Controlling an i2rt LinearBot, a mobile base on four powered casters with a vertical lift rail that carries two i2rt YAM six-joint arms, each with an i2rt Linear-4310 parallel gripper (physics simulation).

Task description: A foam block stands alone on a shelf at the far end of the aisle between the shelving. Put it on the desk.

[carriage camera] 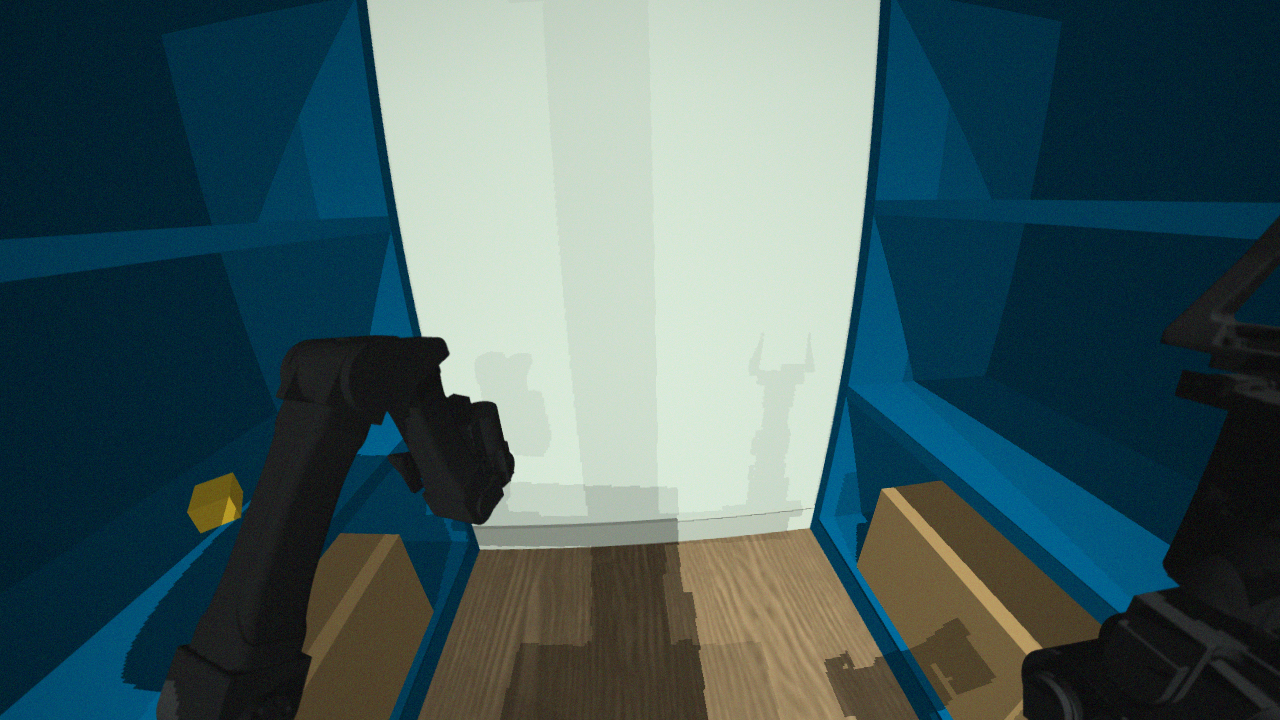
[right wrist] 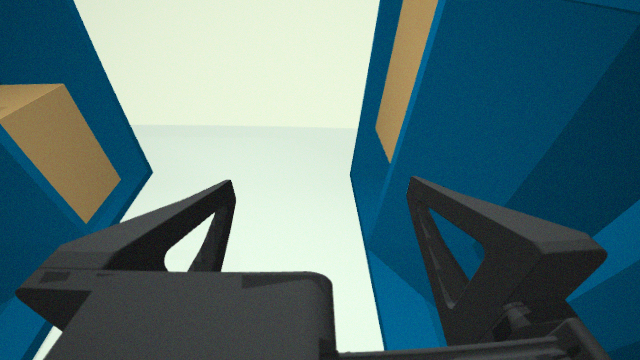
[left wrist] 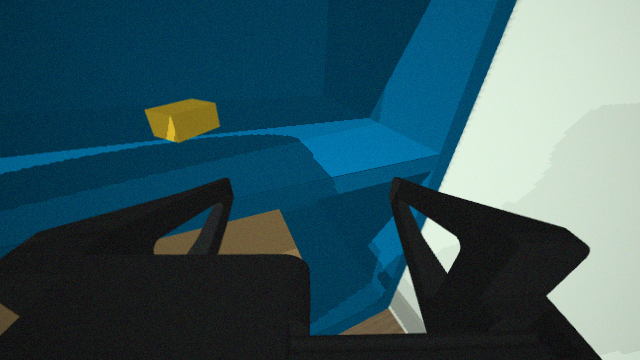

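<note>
A yellow foam block stands alone on a blue shelf of the unit at the left in the carriage view. My left gripper is open and empty. In its wrist view the block lies beyond and above the left-hand fingertip, apart from the fingers. In the carriage view the left arm rises just right of the block and its wrist bends down; its fingers are mostly hidden. My right gripper is open and empty, pointing along the aisle; it is partly cut off at the carriage view's right edge. The desk does not show.
Blue shelving flanks the aisle on both sides, with uprights near the arms. Brown boxes stand on the low shelves at the left and right. A pale wall closes the aisle's end above the wooden floor.
</note>
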